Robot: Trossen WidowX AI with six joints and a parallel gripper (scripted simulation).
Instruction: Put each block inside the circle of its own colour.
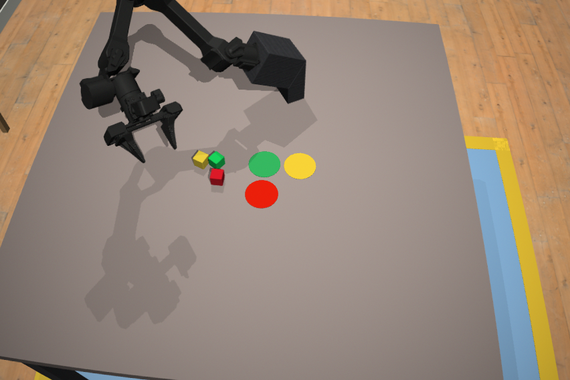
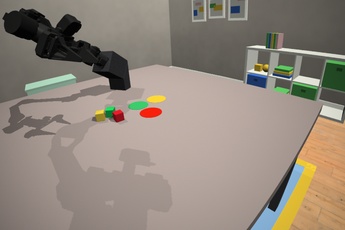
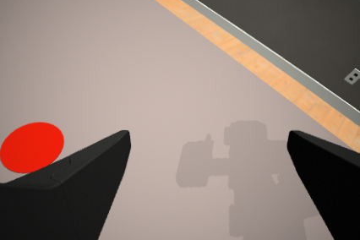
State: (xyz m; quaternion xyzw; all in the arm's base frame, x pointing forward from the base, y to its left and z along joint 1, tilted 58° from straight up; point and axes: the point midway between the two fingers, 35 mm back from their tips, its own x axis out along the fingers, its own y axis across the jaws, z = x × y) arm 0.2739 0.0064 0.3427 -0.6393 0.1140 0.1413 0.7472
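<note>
My hand is 5 cm past the red block, 13 cm to the right of it and 25 cm above it. Also, from my hand: green block 11 cm behind, 13 cm to the left, 25 cm below; then yellow block 12 cm behind, 9 cm to the left, 25 cm below; then red circle 1 cm ahead, 24 cm to the left, 27 cm below.
</note>
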